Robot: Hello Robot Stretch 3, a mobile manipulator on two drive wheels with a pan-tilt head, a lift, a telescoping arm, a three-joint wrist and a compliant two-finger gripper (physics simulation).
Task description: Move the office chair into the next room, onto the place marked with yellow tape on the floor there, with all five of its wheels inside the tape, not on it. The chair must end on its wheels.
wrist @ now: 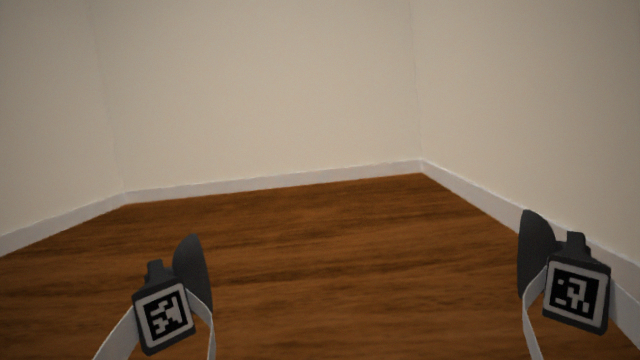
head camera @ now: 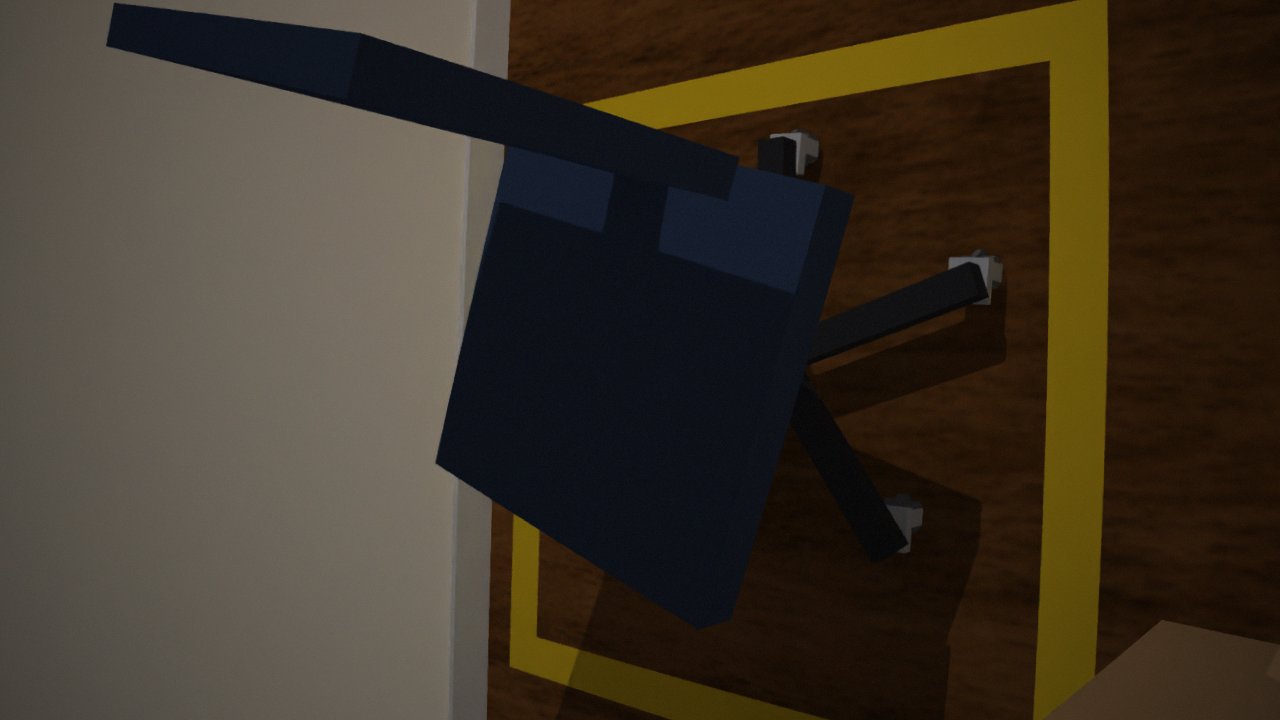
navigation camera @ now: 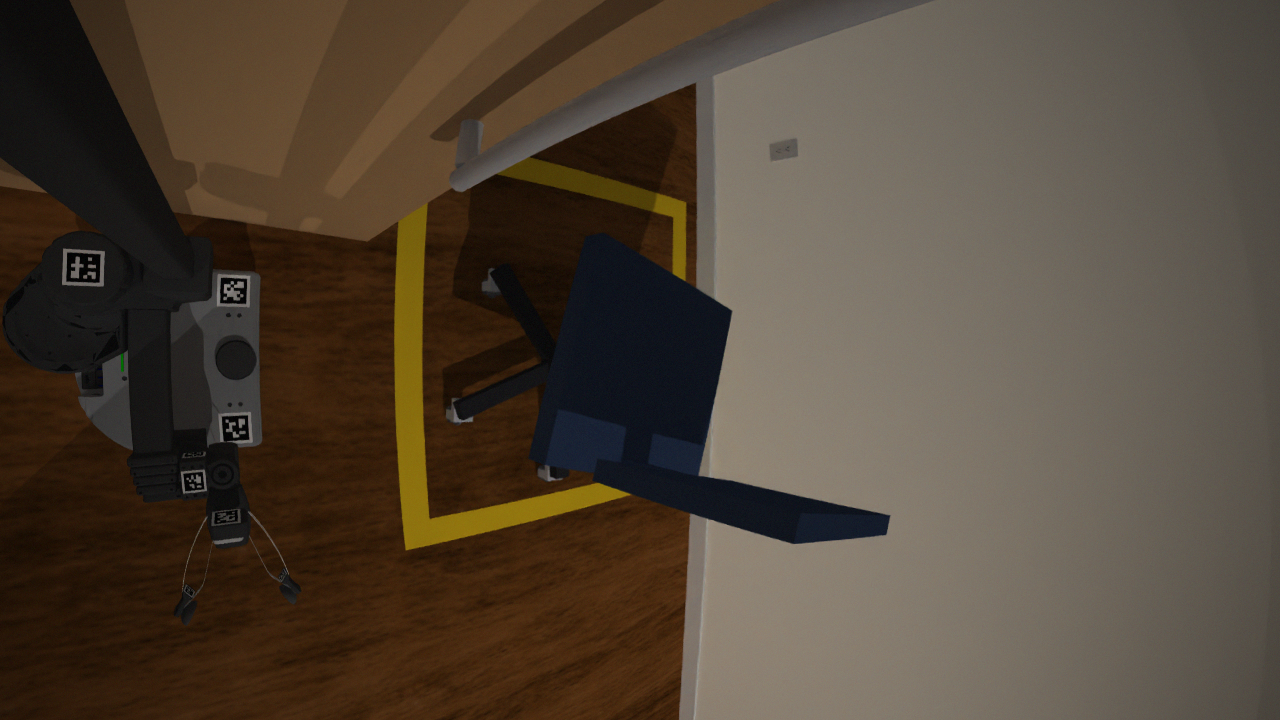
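Where they show: gripper, fingertip midpoint: (navigation camera: 242, 612); robot's base at its link origin: (navigation camera: 234, 356).
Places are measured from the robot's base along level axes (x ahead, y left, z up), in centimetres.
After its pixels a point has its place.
Note:
The dark blue office chair (head camera: 626, 358) {x 77.5, y -1.9, z 47.1 cm} (navigation camera: 635, 349) {x 75.8, y 2.6, z 47.0 cm} stands upright on its wheels beside the wall. Three of its wheels show, all on the floor inside the yellow tape (head camera: 1078, 268) {x 41.6, y -15.9, z 0.1 cm} (navigation camera: 409, 358) {x 41.7, y -0.9, z 0.1 cm}; the other two are hidden under the seat. The tape's far side by the wall is partly hidden by the chair. My gripper (navigation camera: 238, 598) {x -2.4, y -41.1, z 35.0 cm} (wrist: 356, 252) {x -2.4, y -41.1, z 35.0 cm} is open and empty, with its fingers wide apart. In the navigation camera view it is outside the tape, beside my base and apart from the chair. The chair does not show in the wrist view.
A pale wall (head camera: 232, 358) {x 155.9, y -0.2, z 55.7 cm} (navigation camera: 984, 358) {x 155.8, y 2.4, z 106.9 cm} with a white baseboard runs close behind the chair. A tan door (navigation camera: 295, 116) {x 5.0, y 28.9, z 65.5 cm} with a grey handle bar (navigation camera: 572, 107) {x 20.5, y 21.5, z 96.9 cm} stands beside my mast and reaches over a corner of the tape. In the wrist view, walls (wrist: 270, 90) meet in corners ahead.

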